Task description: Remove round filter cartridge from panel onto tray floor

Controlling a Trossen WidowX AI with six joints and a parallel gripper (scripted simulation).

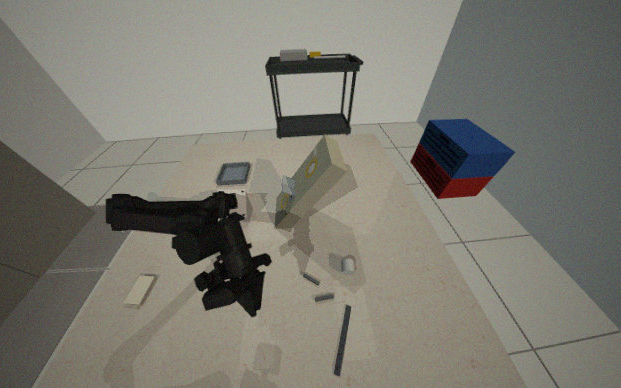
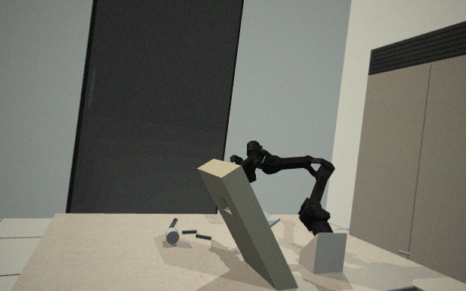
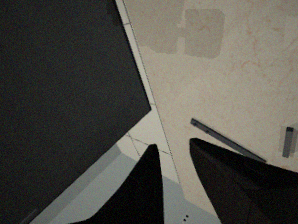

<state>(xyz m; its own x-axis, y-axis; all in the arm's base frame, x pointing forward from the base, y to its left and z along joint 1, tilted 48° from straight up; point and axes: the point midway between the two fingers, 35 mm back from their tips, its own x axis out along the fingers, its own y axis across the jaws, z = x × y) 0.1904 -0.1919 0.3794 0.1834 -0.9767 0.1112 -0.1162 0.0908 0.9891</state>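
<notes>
The grey round filter cartridge lies 180 mm ahead of my gripper tip, 430 mm to the left of it and 30 mm above it. Round my gripper tip: shallow blue-grey bin: 250 mm behind, 720 mm to the left, 190 mm below; then service panel: 130 mm ahead, 430 mm to the left, 40 mm below.
</notes>
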